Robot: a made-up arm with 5 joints.
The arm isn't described. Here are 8 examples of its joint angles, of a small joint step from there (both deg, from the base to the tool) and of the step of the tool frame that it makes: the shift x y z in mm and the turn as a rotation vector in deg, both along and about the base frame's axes.
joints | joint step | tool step
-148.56 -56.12 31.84 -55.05 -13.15 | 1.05 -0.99 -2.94 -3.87 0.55 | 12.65 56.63 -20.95 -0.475 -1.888 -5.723
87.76 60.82 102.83 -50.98 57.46 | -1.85 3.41 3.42 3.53 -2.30 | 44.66 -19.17 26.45 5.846 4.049 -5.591
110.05 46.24 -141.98 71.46 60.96 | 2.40 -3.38 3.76 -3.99 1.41 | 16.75 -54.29 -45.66 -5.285 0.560 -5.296
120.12 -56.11 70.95 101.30 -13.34 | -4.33 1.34 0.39 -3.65 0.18 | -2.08 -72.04 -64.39 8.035 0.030 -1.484
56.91 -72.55 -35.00 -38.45 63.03 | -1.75 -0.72 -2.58 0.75 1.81 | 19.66 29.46 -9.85 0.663 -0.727 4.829
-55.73 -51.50 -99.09 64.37 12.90 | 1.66 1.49 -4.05 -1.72 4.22 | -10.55 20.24 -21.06 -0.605 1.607 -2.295
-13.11 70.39 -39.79 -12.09 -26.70 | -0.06 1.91 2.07 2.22 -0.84 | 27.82 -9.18 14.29 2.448 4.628 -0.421
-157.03 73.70 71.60 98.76 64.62 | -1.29 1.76 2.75 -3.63 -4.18 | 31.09 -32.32 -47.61 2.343 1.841 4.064
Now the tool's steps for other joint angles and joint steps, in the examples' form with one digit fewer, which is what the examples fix.
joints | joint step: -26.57 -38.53 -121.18 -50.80 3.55 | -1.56 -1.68 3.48 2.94 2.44
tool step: -13.8 21.3 -3.0 3.30 0.67 1.98
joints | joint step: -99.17 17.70 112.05 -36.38 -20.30 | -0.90 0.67 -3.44 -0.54 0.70
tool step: -12.9 -17.9 -19.7 2.25 1.21 -2.83
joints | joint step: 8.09 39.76 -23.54 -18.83 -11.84 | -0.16 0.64 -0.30 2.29 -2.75
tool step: 23.9 9.6 12.5 3.07 0.99 -2.55
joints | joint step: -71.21 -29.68 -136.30 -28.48 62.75 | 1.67 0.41 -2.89 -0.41 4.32
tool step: -6.3 -4.6 -9.4 3.07 -1.16 -4.27
